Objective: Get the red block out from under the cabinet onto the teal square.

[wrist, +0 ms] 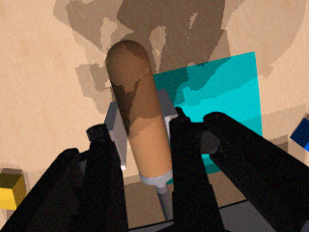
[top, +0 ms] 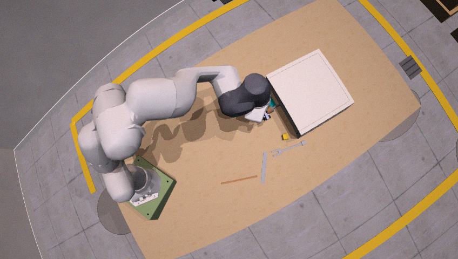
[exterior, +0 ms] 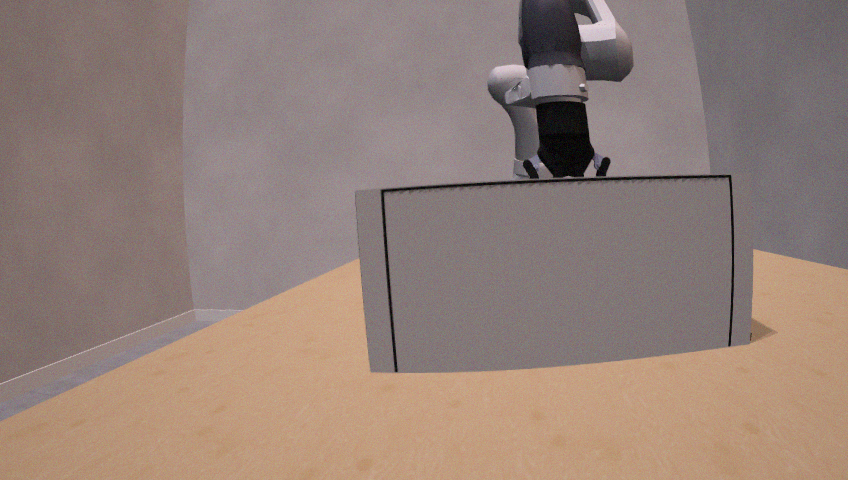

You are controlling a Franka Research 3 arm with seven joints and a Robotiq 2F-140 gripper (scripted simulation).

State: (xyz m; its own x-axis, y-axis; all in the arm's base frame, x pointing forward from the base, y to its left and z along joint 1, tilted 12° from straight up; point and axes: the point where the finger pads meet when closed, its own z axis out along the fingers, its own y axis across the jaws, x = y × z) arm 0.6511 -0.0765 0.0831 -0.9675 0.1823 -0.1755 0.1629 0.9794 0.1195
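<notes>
The teal square lies 5 cm to the left of my hand, 4 cm below it and 4 cm ahead of it. Also, from my hand: blue block (14 cm to the left, 9 cm ahead, 2 cm below); then yellow block (15 cm to the right, 2 cm below, 2 cm ahead); then hook tool (13 cm ahead, 2 cm below, 1 cm to the left).
</notes>
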